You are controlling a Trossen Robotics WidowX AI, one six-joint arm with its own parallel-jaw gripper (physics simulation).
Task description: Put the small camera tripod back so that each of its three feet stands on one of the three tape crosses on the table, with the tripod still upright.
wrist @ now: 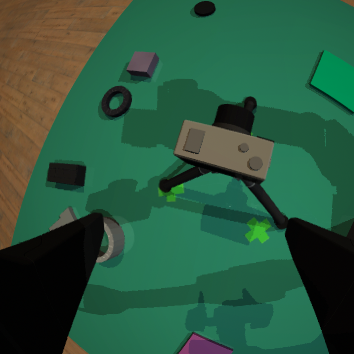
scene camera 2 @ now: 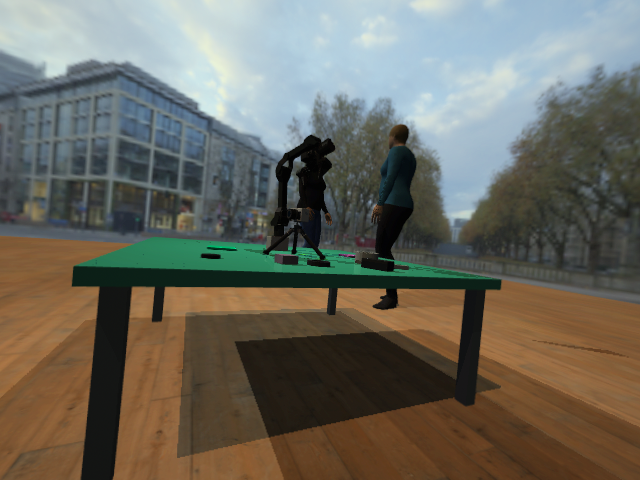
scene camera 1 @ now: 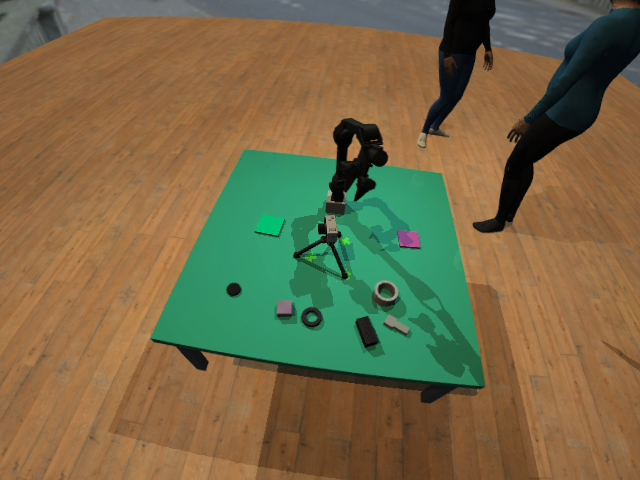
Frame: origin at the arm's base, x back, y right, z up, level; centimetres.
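Seen in the pictures: gripper, between the fingertips: [wrist: 199,226] [scene camera 2: 311,182] [scene camera 1: 349,196]; arm's base, origin of its link: [scene camera 2: 278,236] [scene camera 1: 337,197].
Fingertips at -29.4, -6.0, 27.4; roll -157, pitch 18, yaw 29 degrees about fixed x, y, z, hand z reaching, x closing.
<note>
Offsets run from my fingertips to a thing's top centre, as dx, dy, dz. "spot": to the spot under its first point. Level surfaces: height alone.
The tripod with its grey camera @(spot: -6.3, +5.3, -12.9) [scene camera 1: 331,228] [scene camera 2: 305,214] [wrist: 225,150] stands upright on the green table. One foot touches the edge of the near green tape cross @(-12.7, -3.7, -34.8) [scene camera 1: 347,275] [wrist: 171,191]. Another foot stands beside a second cross @(+6.7, -1.4, -34.8) [scene camera 1: 345,241] [wrist: 258,230], off it. The third foot stands to the left of the left cross @(-6.1, +13.4, -34.8) [scene camera 1: 310,257] in scene camera 1; in the wrist view the camera mostly hides that cross. My gripper [wrist: 199,226] is open and empty. In the wrist view its fingertips flank the lower part of the view, with the camera body beyond them.
A grey ring @(-20.4, -21.5, -30.1) [scene camera 1: 386,293], black block @(-38.8, -14.9, -31.4) [scene camera 1: 367,331], light grey piece @(-33.5, -27.1, -33.4) [scene camera 1: 397,324], black ring @(-36.1, +7.5, -33.4) [scene camera 1: 311,317], mauve block @(-34.9, +18.9, -32.1) [scene camera 1: 284,308] and black disc @(-30.0, +42.5, -33.9) [scene camera 1: 234,289] lie on the table @(dz -34.9) [scene camera 1: 206,320]. A green square @(spot: +8.5, +36.7, -34.0) [scene camera 1: 270,225] and a magenta square @(spot: +13.8, -32.7, -33.9) [scene camera 1: 408,239] lie on opposite sides of the tripod.
</note>
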